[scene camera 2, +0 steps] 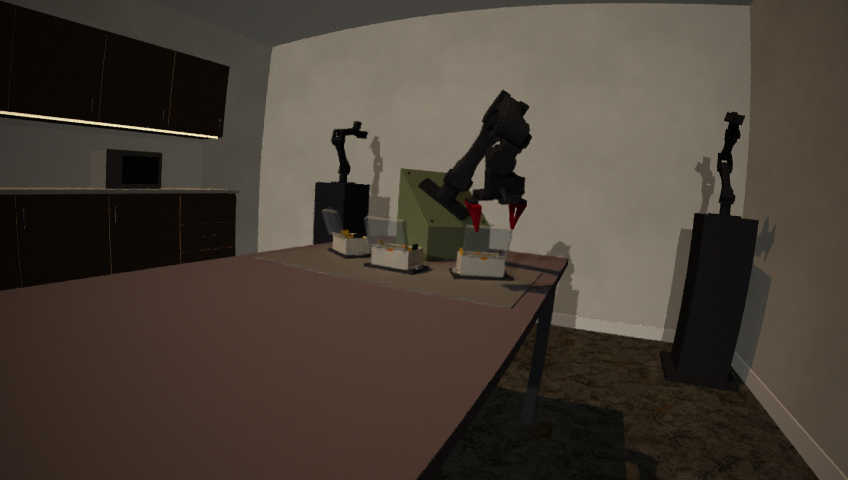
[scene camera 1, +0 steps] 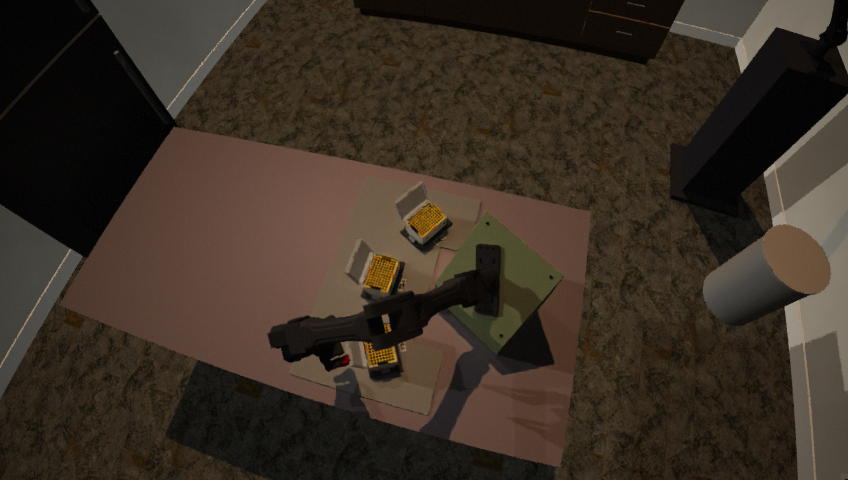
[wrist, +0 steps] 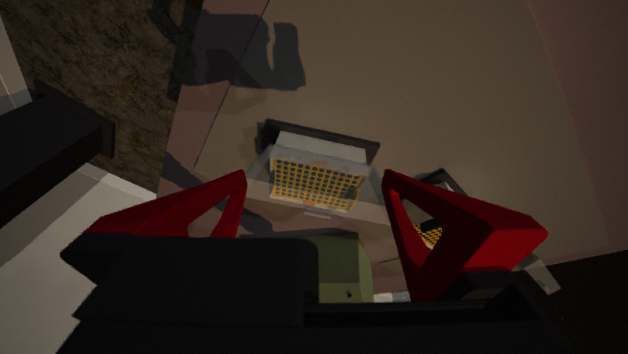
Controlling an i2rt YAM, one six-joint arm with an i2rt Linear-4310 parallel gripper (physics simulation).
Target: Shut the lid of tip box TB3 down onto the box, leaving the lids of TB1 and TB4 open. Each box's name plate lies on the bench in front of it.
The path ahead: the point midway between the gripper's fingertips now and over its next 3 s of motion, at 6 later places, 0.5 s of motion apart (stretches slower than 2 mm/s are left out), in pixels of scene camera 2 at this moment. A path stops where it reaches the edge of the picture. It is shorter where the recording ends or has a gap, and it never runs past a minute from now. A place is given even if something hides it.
My gripper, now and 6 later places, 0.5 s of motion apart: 494, 230; 493, 232; 492, 230; 490, 226; 487, 228; 485, 229; 483, 226
